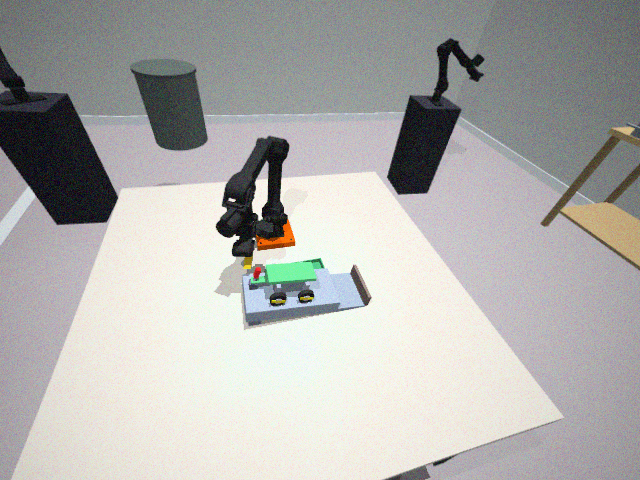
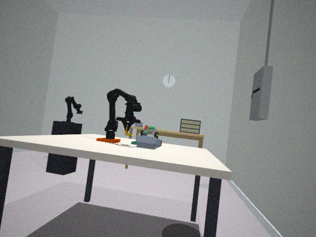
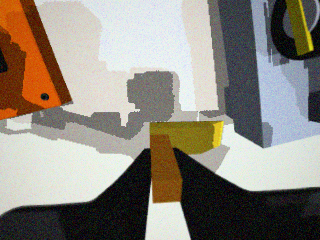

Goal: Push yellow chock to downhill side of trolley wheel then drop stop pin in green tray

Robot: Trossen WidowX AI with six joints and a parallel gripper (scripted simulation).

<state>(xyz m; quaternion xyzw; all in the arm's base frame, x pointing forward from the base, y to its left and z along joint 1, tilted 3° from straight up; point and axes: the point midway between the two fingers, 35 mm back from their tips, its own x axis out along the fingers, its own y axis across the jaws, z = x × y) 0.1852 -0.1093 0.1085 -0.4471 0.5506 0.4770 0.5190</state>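
Now: the green-bodied trolley 15 cm ahead of my gripper tip, 12 cm to the left of it and 1 cm above it. Round my gripper tip: grey ramp 15 cm ahead, 13 cm to the left, 6 cm below; stop pin 14 cm ahead, 2 cm to the left, 3 cm above; yellow chock 2 cm ahead, 1 cm below.
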